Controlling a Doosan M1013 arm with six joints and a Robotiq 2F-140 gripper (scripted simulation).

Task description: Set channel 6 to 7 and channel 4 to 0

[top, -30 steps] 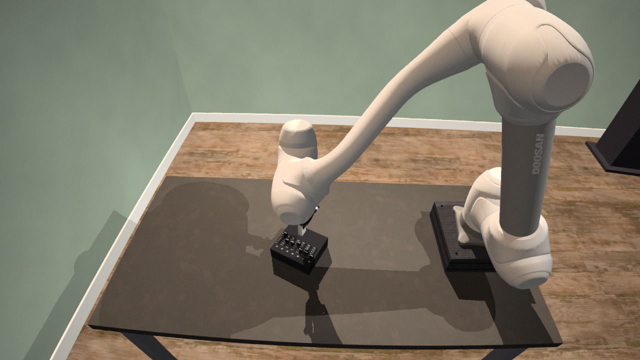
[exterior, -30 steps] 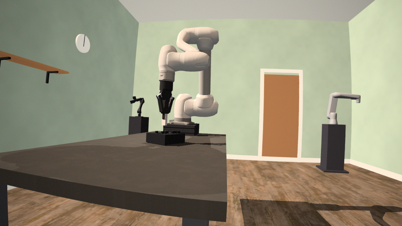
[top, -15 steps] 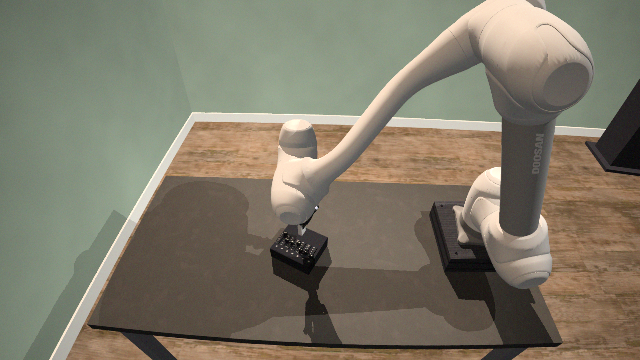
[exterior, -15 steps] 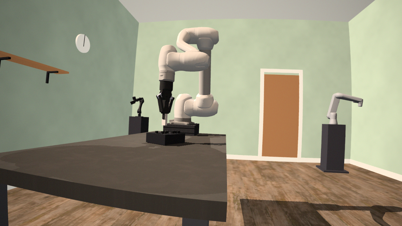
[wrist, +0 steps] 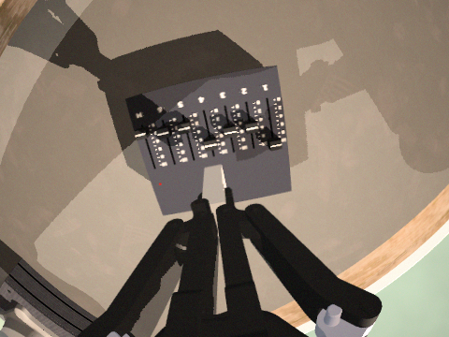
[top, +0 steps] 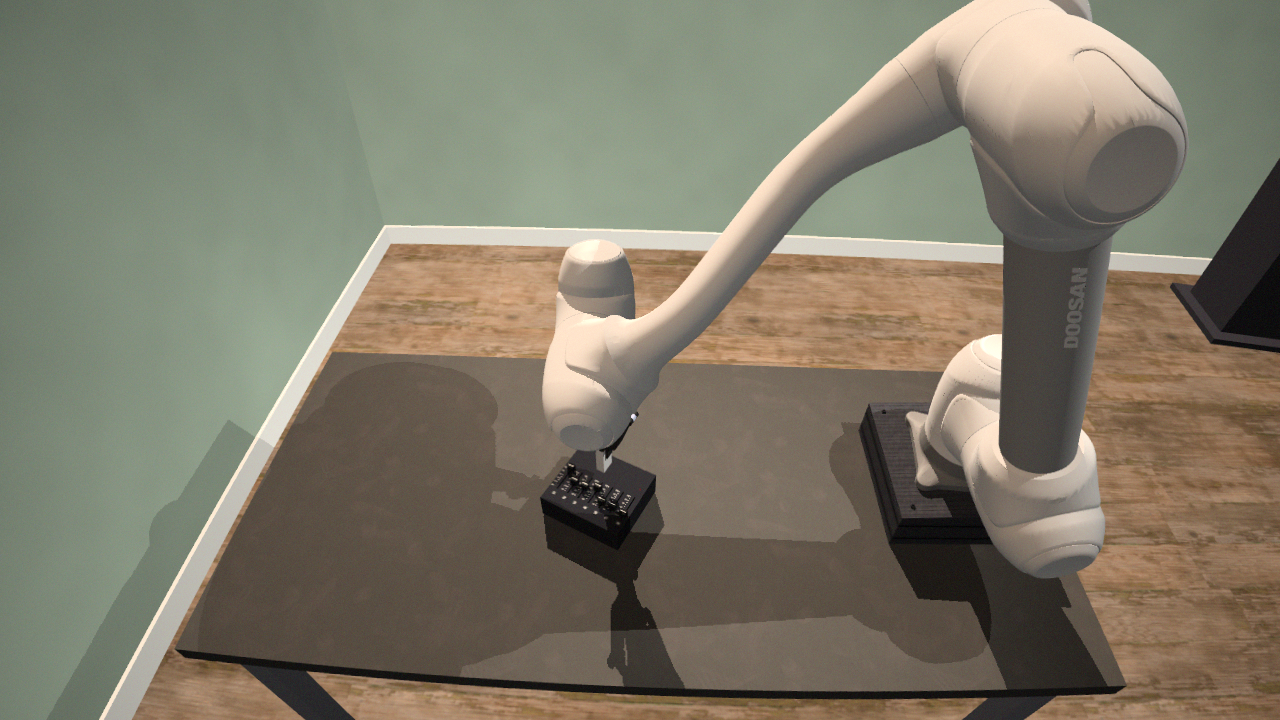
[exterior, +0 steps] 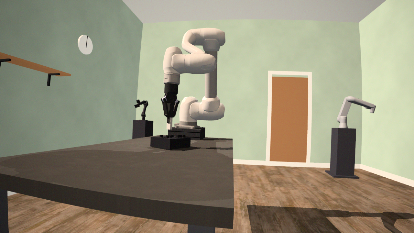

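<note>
Right now the channel 4 fader knob is 1 cm ahead of my hand, 2 cm to the left of it and 6 cm below it. From my hand the other things lie so: channel 6 fader knob 3 cm behind, 6 cm to the left, 6 cm below.
</note>
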